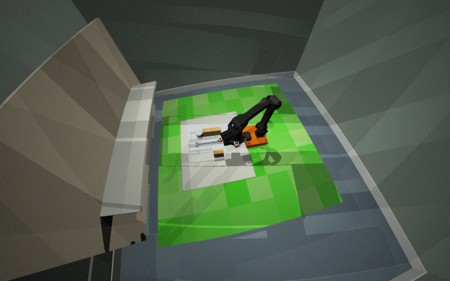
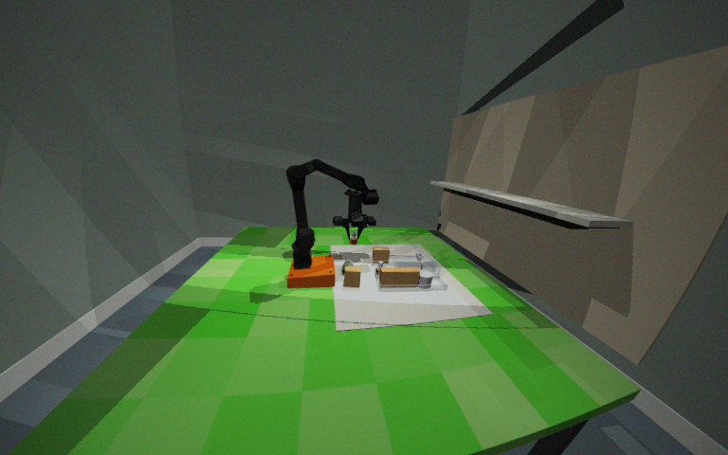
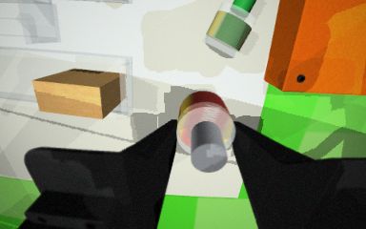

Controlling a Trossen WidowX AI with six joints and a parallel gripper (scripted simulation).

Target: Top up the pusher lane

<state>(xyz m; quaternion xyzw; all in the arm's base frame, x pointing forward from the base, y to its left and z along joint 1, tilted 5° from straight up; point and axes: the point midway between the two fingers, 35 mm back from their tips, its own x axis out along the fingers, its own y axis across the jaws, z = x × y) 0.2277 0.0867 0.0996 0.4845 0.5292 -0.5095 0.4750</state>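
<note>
My gripper tip is 25 cm short of the clear lane tray, 11 cm to the left of it and 11 cm above it. The rest, counted from my gripper tip: grey cylinder: 26 cm ahead, 21 cm to the right, 10 cm below.
</note>
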